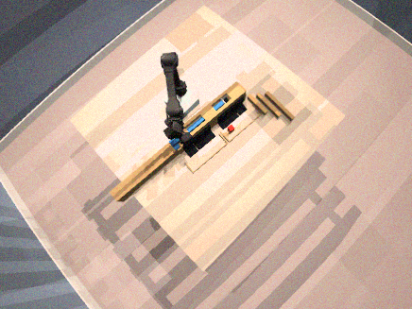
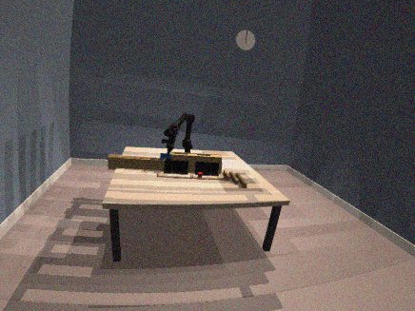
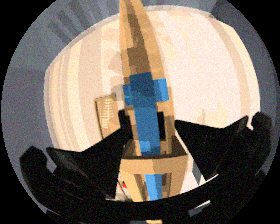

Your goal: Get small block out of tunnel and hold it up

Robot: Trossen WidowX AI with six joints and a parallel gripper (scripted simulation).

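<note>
Right now my gripper tip is 7 cm above the wooden tunnel, 3 cm short of it and 1 cm to the right of it. From my gripper tip the other things lie so: small red block 26 cm to the left, 18 cm ahead, 12 cm below.
</note>
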